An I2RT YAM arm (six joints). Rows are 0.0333 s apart.
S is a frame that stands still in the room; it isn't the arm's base.
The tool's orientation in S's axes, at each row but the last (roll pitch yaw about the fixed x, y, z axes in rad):
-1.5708 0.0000 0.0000
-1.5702 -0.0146 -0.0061
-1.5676 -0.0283 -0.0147
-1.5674 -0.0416 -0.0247
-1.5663 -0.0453 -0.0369
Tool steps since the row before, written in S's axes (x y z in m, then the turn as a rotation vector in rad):
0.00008 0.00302 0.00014 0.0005 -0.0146 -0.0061
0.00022 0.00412 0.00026 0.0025 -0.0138 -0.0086
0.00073 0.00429 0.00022 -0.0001 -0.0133 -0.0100
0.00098 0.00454 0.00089 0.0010 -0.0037 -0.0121
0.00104 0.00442 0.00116 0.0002 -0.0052 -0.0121
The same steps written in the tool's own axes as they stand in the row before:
0.00008 -0.00014 0.00302 0.0005 0.0061 -0.0146
0.00020 -0.00025 0.00412 0.0025 0.0086 -0.0138
0.00067 -0.00019 0.00430 -0.0002 0.0100 -0.0133
0.00090 -0.00084 0.00457 0.0006 0.0121 -0.0037
0.00093 -0.00110 0.00446 -0.0002 0.0121 -0.0052

